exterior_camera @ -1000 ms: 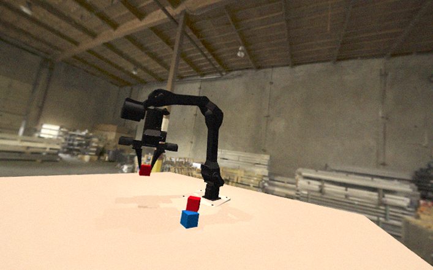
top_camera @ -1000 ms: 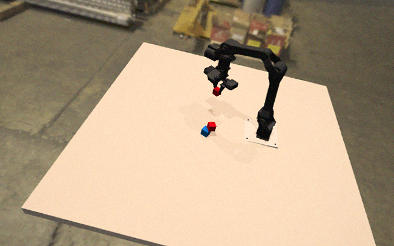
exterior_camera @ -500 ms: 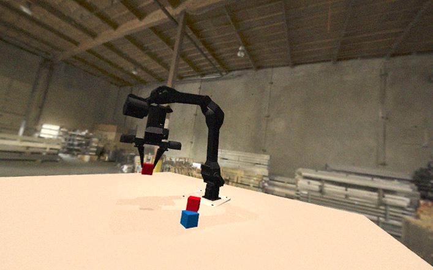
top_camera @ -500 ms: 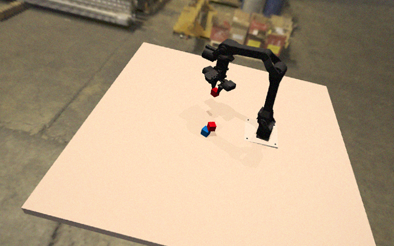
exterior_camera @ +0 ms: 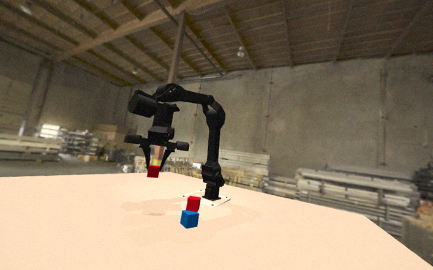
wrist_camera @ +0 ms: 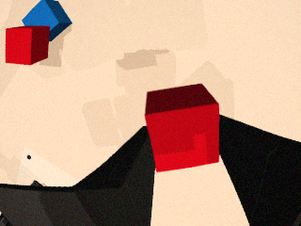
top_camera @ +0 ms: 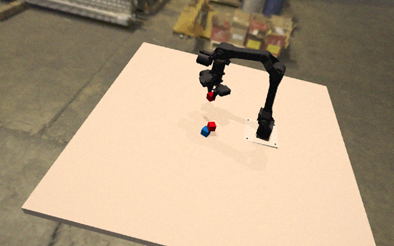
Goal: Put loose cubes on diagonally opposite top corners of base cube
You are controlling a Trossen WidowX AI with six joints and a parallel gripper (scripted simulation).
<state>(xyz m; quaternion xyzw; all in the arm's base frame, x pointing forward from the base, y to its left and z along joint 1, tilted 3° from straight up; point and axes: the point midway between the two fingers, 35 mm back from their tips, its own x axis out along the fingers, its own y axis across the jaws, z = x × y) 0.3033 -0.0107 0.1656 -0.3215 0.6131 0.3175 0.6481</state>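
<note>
Now: the blue base cube 4 cm behind my gripper tip, 14 cm to the left of it and 10 cm below it.
</note>
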